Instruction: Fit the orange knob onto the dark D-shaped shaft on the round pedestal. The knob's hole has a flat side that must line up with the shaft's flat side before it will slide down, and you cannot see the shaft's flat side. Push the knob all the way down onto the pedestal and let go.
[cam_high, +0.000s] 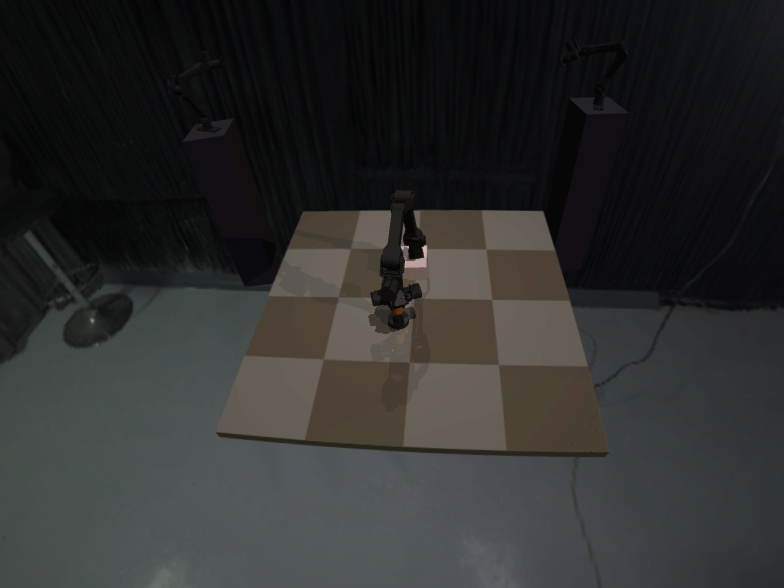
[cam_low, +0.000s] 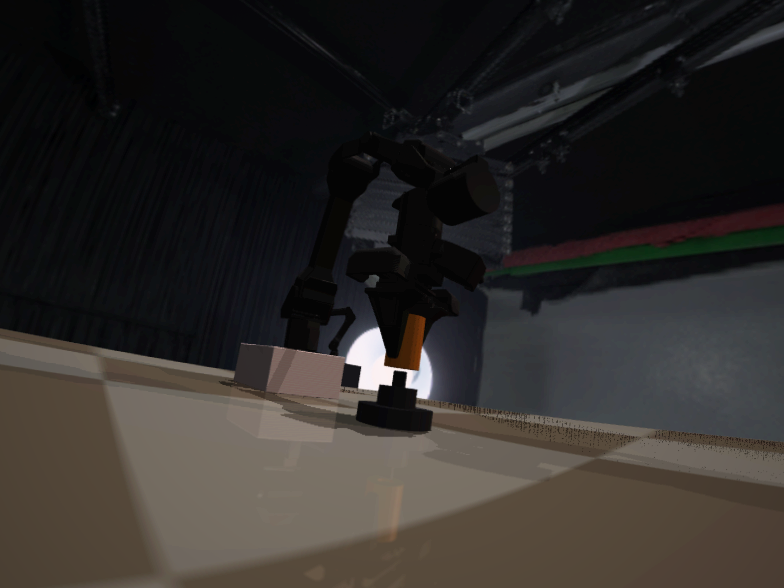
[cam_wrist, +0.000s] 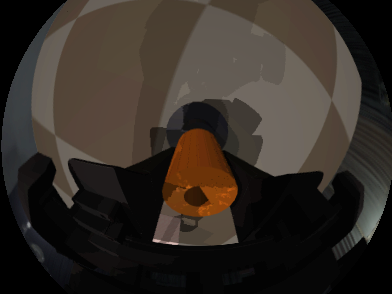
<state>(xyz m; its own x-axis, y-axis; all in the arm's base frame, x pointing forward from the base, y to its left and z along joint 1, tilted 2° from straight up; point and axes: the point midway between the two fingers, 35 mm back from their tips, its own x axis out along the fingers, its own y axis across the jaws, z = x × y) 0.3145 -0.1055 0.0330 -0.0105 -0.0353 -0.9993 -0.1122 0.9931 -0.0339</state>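
Right now my gripper tip is 20 mm below the orange knob. From my gripper tip the other things lie so: dark pedestal: 40 mm below.
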